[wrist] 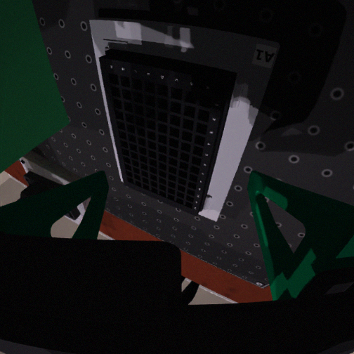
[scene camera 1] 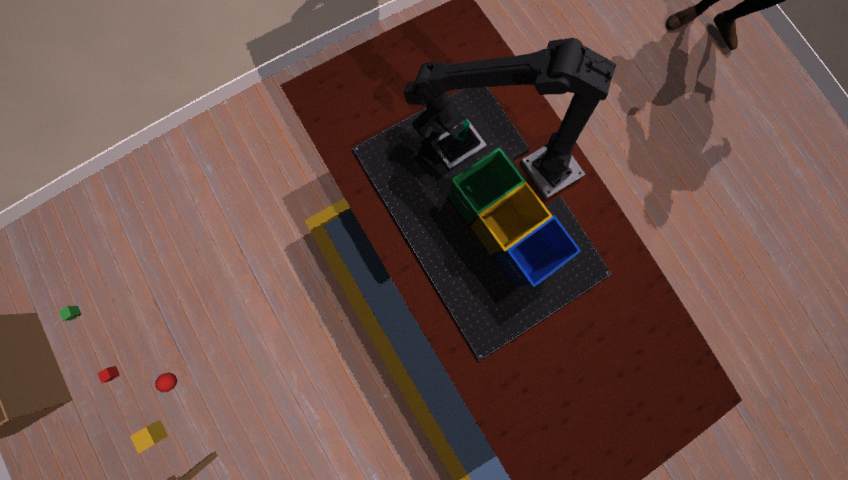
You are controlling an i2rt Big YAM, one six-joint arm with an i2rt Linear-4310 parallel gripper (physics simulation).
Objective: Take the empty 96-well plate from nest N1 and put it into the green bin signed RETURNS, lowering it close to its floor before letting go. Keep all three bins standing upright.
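Places are measured from the arm's base along level axes (x ahead, y left, z up), in centimetres.
Pixels of known places: gripper, fingertip midpoint: (scene camera 1: 454,133); arm's base at its link origin: (scene camera 1: 551,168).
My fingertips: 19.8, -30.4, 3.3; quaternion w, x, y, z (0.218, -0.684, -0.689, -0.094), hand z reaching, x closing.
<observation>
For each thing: its top centre in the pictures, then the offset to it from my fingertips, as dx, dy, dz. "pt": a spot on its surface instead. Level surfaces: height alone.
- black 96-well plate at its top centre: (scene camera 1: 459,141) +0.0, +2.7, -2.0
- pale nest at a spot on its surface: (scene camera 1: 470,156) pt -0.1, +9.0, -3.6
- green bin at its top centre: (scene camera 1: 488,180) +7.4, +21.5, +13.4
- yellow bin at its top centre: (scene camera 1: 515,215) +8.3, +34.5, +13.4
- blue bin at its top centre: (scene camera 1: 544,250) +8.6, +47.5, +13.4
- dark perforated board at its surface level: dz -4.5
- red-brown table at its surface level: dz -5.9
The black 96-well plate (scene camera 1: 461,146) (wrist: 160,135) sits in a pale nest (scene camera 1: 470,156) (wrist: 232,145) with an A1 mark at one corner; its wells look empty. No N1 label can be read. My gripper (scene camera 1: 449,137) (wrist: 177,178) is open above the nest, its green fingers wide apart with nothing between them. In the wrist view, the plate's near end shows between the fingertips and its rest lies beyond them. The green bin (scene camera 1: 490,180) (wrist: 30,85) stands upright beside the nest; its sign cannot be read. The arm partly hides the gripper in the scene view.
The yellow bin (scene camera 1: 516,217) and blue bin (scene camera 1: 544,249) stand upright in a row with the green one on the dark perforated board (scene camera 1: 476,333) (wrist: 300,115). The arm's base plate (scene camera 1: 571,175) is close to the green and yellow bins, on the red-brown table (scene camera 1: 624,356).
</observation>
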